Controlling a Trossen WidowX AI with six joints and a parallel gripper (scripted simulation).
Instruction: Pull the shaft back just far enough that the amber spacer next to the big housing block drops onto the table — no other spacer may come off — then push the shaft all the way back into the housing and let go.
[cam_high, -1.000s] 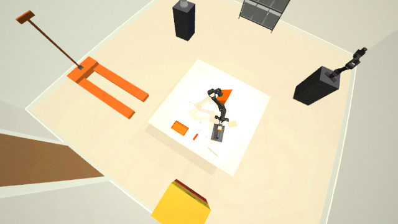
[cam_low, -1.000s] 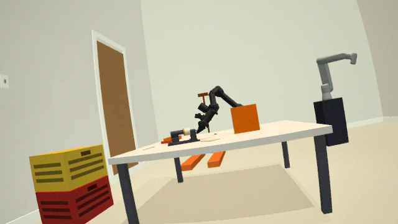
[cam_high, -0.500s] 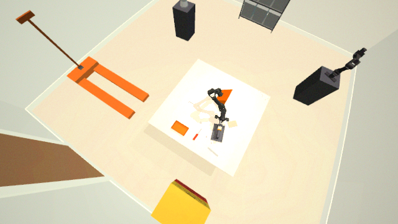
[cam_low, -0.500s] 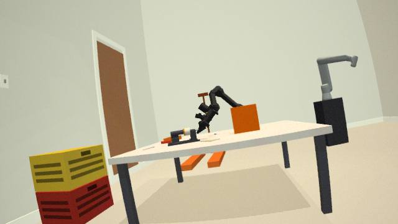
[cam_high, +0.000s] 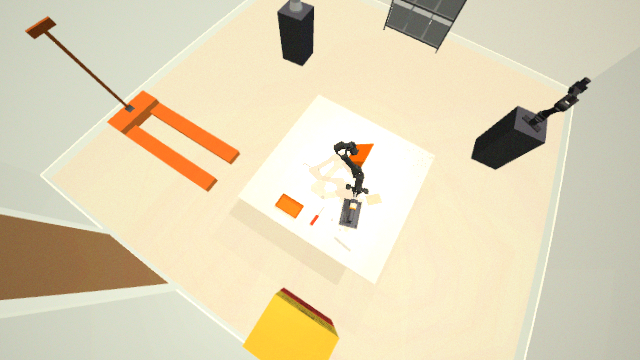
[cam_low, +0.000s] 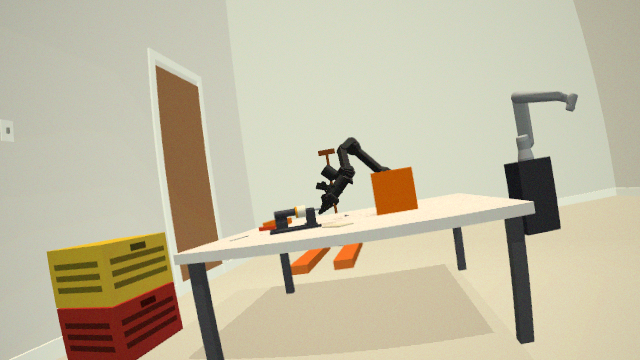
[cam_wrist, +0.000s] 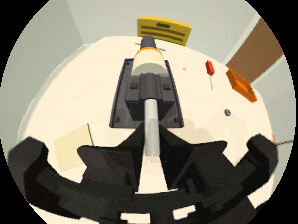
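The grey shaft is 5 cm ahead of my gripper tip, 1 cm to the left of it and 3 cm above it. The rest, counted from my gripper tip: beige card 9 cm behind, 15 cm to the left, 5 cm below; white spacer 8 cm ahead, 2 cm to the left, 2 cm above; dark shaft fixture 12 cm ahead, 3 cm to the left, 1 cm below.
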